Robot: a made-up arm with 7 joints. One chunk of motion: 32 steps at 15 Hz.
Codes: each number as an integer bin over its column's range. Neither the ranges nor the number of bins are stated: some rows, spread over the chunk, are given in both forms.
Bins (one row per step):
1: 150 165 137 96 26 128
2: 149 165 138 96 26 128
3: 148 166 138 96 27 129
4: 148 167 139 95 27 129
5: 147 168 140 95 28 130
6: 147 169 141 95 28 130
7: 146 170 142 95 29 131
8: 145 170 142 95 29 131
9: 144 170 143 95 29 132
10: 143 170 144 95 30 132
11: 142 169 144 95 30 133
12: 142 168 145 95 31 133
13: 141 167 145 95 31 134
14: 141 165 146 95 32 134
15: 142 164 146 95 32 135
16: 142 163 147 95 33 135
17: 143 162 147 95 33 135
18: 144 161 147 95 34 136
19: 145 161 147 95 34 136
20: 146 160 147 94 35 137
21: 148 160 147 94 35 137
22: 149 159 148 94 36 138
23: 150 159 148 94 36 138
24: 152 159 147 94 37 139
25: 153 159 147 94 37 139
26: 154 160 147 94 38 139
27: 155 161 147 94 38 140
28: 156 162 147 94 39 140
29: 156 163 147 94 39 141
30: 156 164 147 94 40 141
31: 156 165 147 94 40 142
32: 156 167 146 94 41 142
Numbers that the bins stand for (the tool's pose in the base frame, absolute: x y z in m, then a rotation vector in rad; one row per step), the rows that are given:
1: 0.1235 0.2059 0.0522 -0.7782 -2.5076 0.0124
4: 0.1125 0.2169 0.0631 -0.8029 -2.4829 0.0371
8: 0.0961 0.2333 0.0796 -0.8029 -2.4335 0.0865
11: 0.0796 0.2278 0.0906 -0.8029 -2.4088 0.1359
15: 0.0796 0.2004 0.1016 -0.8029 -2.3594 0.1853
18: 0.0906 0.1839 0.1071 -0.8029 -2.3100 0.2100
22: 0.1180 0.1729 0.1125 -0.8276 -2.2606 0.2594
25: 0.1400 0.1729 0.1071 -0.8276 -2.2359 0.2841
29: 0.1565 0.1949 0.1071 -0.8276 -2.1865 0.3335
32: 0.1565 0.2169 0.1016 -0.8276 -2.1371 0.3582
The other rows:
2: 0.1180 0.2059 0.0576 -0.7782 -2.5076 0.0124
3: 0.1125 0.2114 0.0576 -0.7782 -2.4829 0.0371
5: 0.1071 0.2224 0.0686 -0.8029 -2.4582 0.0618
6: 0.1071 0.2278 0.0741 -0.8029 -2.4582 0.0618
7: 0.1016 0.2333 0.0796 -0.8029 -2.4335 0.0865
9: 0.0906 0.2333 0.0851 -0.8029 -2.4335 0.1112
10: 0.0851 0.2333 0.0906 -0.8029 -2.4088 0.1112
12: 0.0796 0.2224 0.0961 -0.8029 -2.3841 0.1359
13: 0.0741 0.2169 0.0961 -0.8029 -2.3841 0.1606
14: 0.0741 0.2059 0.1016 -0.8029 -2.3594 0.1606
16: 0.0796 0.1949 0.1071 -0.8029 -2.3347 0.1853
17: 0.0851 0.1894 0.1071 -0.8029 -2.3347 0.1853
19: 0.0961 0.1839 0.1071 -0.8029 -2.3100 0.2100
20: 0.1016 0.1784 0.1071 -0.8276 -2.2853 0.2347
21: 0.1125 0.1784 0.1071 -0.8276 -2.2853 0.2347
23: 0.1235 0.1729 0.1125 -0.8276 -2.2606 0.2594
24: 0.1345 0.1729 0.1071 -0.8276 -2.2359 0.2841
26: 0.1455 0.1784 0.1071 -0.8276 -2.2112 0.2841
27: 0.1510 0.1839 0.1071 -0.8276 -2.2112 0.3088
28: 0.1565 0.1894 0.1071 -0.8276 -2.1865 0.3088
30: 0.1565 0.2004 0.1071 -0.8276 -2.1618 0.3335
31: 0.1565 0.2059 0.1071 -0.8276 -2.1618 0.3582

